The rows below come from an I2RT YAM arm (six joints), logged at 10 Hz.
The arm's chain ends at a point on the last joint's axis. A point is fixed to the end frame.
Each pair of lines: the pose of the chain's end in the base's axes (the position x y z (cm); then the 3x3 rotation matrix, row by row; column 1 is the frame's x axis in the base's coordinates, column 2 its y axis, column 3 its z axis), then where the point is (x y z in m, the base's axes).
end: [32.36 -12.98 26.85], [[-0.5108 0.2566 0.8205], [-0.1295 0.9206 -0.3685], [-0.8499 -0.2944 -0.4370]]
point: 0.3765 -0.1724 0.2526
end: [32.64 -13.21 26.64], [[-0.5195 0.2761 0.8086], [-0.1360 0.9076 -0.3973], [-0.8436 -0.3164 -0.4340]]
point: 0.3781 -0.1763 0.2511
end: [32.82 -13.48 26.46], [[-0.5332 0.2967 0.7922], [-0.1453 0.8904 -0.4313], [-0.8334 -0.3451 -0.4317]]
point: 0.3785 -0.1808 0.2500
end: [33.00 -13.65 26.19], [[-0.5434 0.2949 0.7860], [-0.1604 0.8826 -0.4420], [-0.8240 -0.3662 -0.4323]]
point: 0.3800 -0.1829 0.2477
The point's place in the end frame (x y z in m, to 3 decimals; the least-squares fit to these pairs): -0.008 -0.021 0.066
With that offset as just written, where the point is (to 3 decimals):
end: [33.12 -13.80 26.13], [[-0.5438 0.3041 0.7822], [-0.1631 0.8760 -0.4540], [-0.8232 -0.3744 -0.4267]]
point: 0.381 -0.185 0.248
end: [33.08 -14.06 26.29], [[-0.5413 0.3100 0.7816], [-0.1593 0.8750 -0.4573], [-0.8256 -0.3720 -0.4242]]
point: 0.380 -0.188 0.249
